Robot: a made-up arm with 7 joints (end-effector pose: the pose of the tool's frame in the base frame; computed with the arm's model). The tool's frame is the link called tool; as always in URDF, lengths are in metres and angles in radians.
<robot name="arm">
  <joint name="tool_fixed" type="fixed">
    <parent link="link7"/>
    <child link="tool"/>
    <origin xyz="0 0 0"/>
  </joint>
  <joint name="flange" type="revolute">
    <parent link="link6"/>
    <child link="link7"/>
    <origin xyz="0 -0.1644 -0.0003" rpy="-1.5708 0 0"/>
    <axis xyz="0 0 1"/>
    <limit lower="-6.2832" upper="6.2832" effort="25" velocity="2.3"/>
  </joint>
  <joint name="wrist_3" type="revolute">
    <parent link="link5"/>
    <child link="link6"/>
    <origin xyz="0 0.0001 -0.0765" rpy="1.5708 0 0"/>
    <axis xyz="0 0 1"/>
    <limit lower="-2.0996" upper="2.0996" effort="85" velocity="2.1"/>
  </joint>
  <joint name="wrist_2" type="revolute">
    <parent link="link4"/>
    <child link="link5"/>
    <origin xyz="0 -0.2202 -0.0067" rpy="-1.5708 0 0"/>
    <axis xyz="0 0 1"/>
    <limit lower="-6.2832" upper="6.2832" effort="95" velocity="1.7"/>
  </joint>
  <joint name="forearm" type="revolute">
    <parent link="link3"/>
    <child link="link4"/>
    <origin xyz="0 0.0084 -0.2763" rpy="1.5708 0 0"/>
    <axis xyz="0 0 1"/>
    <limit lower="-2.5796" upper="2.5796" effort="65" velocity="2.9"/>
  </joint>
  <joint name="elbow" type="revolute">
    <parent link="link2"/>
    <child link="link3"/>
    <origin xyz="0 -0.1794 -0.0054" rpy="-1.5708 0 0"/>
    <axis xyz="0 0 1"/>
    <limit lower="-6.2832" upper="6.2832" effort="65" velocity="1.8"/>
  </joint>
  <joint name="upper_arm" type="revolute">
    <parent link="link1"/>
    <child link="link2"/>
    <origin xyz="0 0.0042 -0.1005" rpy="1.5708 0 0"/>
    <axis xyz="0 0 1"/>
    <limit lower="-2.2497" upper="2.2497" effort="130" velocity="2.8"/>
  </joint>
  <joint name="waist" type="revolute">
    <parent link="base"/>
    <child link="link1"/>
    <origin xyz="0 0 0.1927" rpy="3.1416 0 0"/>
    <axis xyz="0 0 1"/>
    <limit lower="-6.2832" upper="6.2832" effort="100" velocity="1.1"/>
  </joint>
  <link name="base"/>
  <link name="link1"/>
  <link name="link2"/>
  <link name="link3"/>
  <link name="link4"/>
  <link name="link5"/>
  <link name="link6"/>
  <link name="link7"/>
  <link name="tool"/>
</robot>
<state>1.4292 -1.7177 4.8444 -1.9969 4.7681 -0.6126 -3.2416</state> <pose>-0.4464 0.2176 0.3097 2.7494 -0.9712 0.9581</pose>
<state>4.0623 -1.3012 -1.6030 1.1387 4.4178 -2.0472 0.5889</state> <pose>0.1030 -0.4893 0.5712 -2.3723 -0.0942 -2.8082</pose>
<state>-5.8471 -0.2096 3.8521 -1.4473 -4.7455 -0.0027 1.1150</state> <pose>0.0940 -0.3714 0.8682 -2.0244 0.8879 0.0313</pose>
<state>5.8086 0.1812 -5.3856 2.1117 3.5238 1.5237 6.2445</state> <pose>0.3982 -0.0719 0.6709 -2.5892 -0.7074 2.6292</pose>
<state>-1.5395 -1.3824 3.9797 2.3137 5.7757 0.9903 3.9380</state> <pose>-0.1116 -0.1327 0.1417 -0.4941 1.0894 -2.5285</pose>
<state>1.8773 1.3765 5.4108 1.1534 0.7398 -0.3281 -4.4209</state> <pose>0.0797 -0.7686 0.1880 1.3635 -0.0183 -2.6045</pose>
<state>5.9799 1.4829 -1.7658 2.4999 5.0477 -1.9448 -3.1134</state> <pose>0.2320 0.2817 0.1981 0.5602 -0.2886 -0.4980</pose>
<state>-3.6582 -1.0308 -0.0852 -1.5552 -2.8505 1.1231 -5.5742</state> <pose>0.3976 0.2413 0.1393 -0.3286 -0.4772 -1.5684</pose>
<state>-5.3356 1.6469 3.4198 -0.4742 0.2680 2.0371 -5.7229</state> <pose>0.4586 -0.5535 0.2468 -2.6397 0.1464 1.8144</pose>
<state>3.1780 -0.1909 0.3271 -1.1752 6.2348 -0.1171 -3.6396</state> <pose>0.5190 -0.1326 0.8187 -1.7771 1.0777 1.0422</pose>
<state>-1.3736 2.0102 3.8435 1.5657 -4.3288 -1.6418 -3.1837</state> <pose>0.0272 0.4931 0.4020 2.9185 0.8389 -0.6342</pose>
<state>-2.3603 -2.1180 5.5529 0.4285 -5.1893 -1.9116 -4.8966</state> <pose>0.3332 -0.4786 -0.1209 0.4876 0.5545 0.4267</pose>
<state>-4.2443 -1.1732 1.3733 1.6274 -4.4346 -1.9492 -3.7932</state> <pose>-0.0534 0.3652 0.6099 -2.2767 -0.0411 0.3762</pose>
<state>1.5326 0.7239 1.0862 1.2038 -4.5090 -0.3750 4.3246</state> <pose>-0.3419 -0.5920 0.5907 0.9141 1.0795 1.8719</pose>
